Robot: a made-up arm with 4 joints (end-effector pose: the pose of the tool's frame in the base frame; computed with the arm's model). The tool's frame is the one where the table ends.
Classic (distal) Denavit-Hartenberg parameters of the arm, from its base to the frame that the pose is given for. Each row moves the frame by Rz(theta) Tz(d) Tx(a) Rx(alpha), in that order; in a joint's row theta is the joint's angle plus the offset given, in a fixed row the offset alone. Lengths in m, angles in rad.
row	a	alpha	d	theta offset
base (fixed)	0	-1.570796	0.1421	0
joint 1	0.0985	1.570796	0.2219	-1.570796
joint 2	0.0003	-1.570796	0.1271	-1.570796
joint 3	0.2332	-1.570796	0.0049	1.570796
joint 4	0.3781	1.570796	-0.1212	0
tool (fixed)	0	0	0.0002	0
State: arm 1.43 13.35 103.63 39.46
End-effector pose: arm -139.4 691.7 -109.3 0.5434 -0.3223 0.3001 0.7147
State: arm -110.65 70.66 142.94 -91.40
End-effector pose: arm 75.4 659.8 -78.1 0.4886 -0.3105 -0.3593 0.7319
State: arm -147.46 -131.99 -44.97 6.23
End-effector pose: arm -43.3 594.2 479.8 0.4543 0.3436 -0.2386 0.7865
Working (the frame after each row of the table, in the pose's form):
after base (fixed): 0.0 0.0 142.1 0.7071 -0.7071 0.0000 0.0000
after joint 1: -53.0 221.9 59.1 0.4807 0.0000 0.8769 0.0000
after joint 2: 54.3 222.1 -9.1 0.7007 0.4571 -0.0952 0.5395
after joint 3: -17.1 328.7 185.7 0.5844 -0.0388 -0.7281 0.3562
after joint 4: -43.4 594.3 479.7 0.4543 0.3436 -0.2386 0.7865

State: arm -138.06 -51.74 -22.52 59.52
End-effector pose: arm 48.3 303.5 523.8 0.7371 0.1082 -0.4926 0.4498
Working (the frame after each row of the table, in the pose's form):
after base (fixed): 0.0 0.0 142.1 0.7071 -0.7071 0.0000 0.0000
after joint 1: -65.8 221.9 68.8 0.4072 0.0000 0.9133 0.0000
after joint 2: 28.9 221.7 -15.9 0.5158 0.7045 -0.4837 0.0604
after joint 3: -86.5 162.6 177.9 0.5039 -0.0553 -0.7992 -0.3230
after joint 4: 48.4 303.6 523.7 0.7371 0.1082 -0.4926 0.4498

